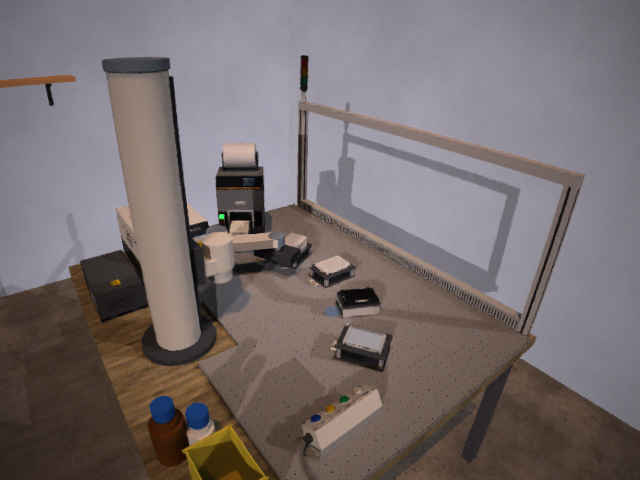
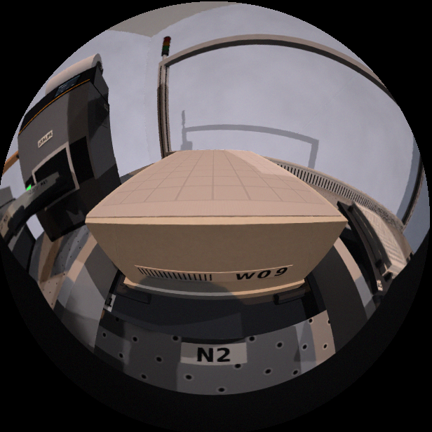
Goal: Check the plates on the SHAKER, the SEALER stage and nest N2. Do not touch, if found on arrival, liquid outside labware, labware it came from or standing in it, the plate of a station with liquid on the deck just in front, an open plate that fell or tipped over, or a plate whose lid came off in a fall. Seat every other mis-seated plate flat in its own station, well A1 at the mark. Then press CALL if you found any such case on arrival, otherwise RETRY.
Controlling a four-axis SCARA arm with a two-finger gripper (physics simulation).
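Where they show: gripper, fingertip midpoint: (image 1: 295,243); arm's base, link origin: (image 1: 179,339).
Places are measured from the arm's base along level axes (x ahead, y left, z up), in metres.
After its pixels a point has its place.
My gripper (image 1: 291,250) @(y 0.236, x 0.651, z 0.079 m) (image 2: 215,252) is shut on the pale W09 plate (image 1: 297,240) @(y 0.211, x 0.646, z 0.105 m) (image 2: 212,245), one finger on each side. The plate looks level, directly over the dark nest N2 (image 2: 215,316); whether it rests fully on the nest is hard to tell. The A1 mark (image 2: 109,302) shows at the nest's near left. The SEALER (image 1: 239,193) @(y 0.501, x 0.516, z 0.265 m) (image 2: 67,145) stands behind, with a pale plate (image 1: 239,226) @(y 0.425, x 0.469, z 0.137 m) at its stage. A low white station with a black top (image 1: 357,299) @(y -0.266, x 0.577, z 0.091 m), its label unreadable, has a blue patch (image 1: 332,311) @(y -0.189, x 0.527, z 0.010 m) on the deck in front. The button box (image 1: 348,421) @(y -0.629, x 0.214, z 0.070 m) carries blue, yellow, green and pale buttons.
One nest with a white plate (image 1: 333,265) @(y -0.014, x 0.673, z 0.076 m) stands right of N2, another with a pale-blue plate (image 1: 364,339) @(y -0.430, x 0.458, z 0.081 m) nearer the button box. The guard frame (image 1: 439,139) @(y -0.202, x 1.007, z 0.612 m) runs along the deck's far edge. Bottles (image 1: 168,434) @(y -0.438, x -0.183, z 0.119 m) and a yellow bin (image 1: 224,454) @(y -0.538, x -0.091, z 0.086 m) stand near the arm's column (image 1: 149,206) @(y -0.066, x -0.036, z 0.530 m).
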